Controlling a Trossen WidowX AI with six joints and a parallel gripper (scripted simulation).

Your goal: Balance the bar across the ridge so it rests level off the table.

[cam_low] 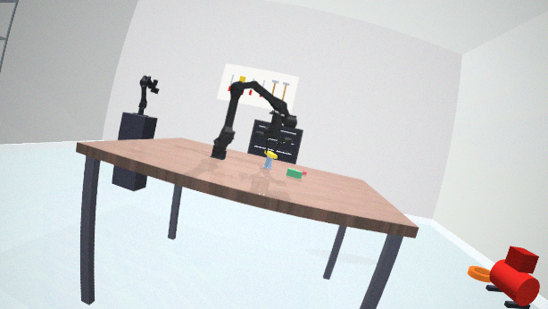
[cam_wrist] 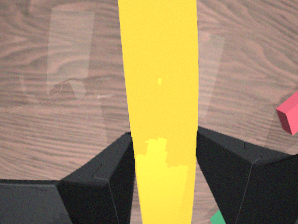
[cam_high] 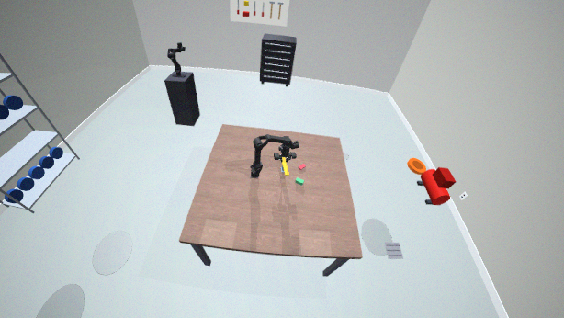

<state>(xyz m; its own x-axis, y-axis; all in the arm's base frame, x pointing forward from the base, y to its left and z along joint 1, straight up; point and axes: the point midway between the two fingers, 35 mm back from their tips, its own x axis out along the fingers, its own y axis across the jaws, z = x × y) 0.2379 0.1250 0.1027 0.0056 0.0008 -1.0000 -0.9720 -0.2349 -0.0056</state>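
My gripper tip is now 1 cm short of the yellow bar and 3 cm to the left of it. From my gripper tip the other things lie so: red block (17 cm ahead, 3 cm to the left, 6 cm below); then green block (15 cm ahead, 15 cm to the right, 5 cm below).
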